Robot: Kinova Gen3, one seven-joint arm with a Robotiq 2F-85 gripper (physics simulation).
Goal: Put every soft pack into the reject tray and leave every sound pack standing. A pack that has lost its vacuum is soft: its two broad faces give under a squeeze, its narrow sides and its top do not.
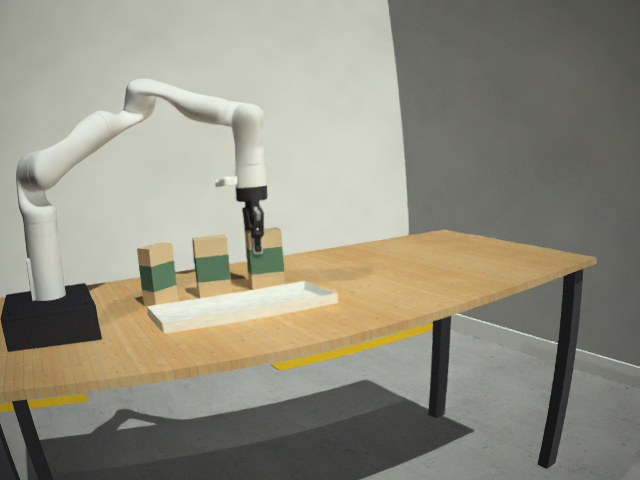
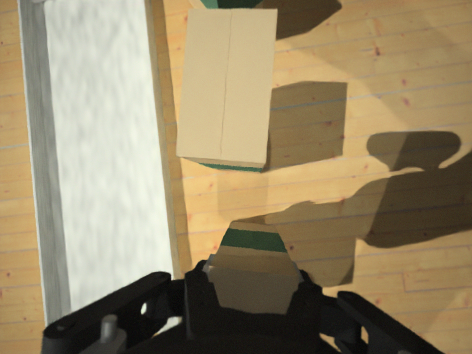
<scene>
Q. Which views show the white reject tray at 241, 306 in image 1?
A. Image 1 and image 2: all of them.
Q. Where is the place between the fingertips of the gripper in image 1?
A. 255, 252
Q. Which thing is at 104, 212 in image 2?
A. A white reject tray.
</scene>
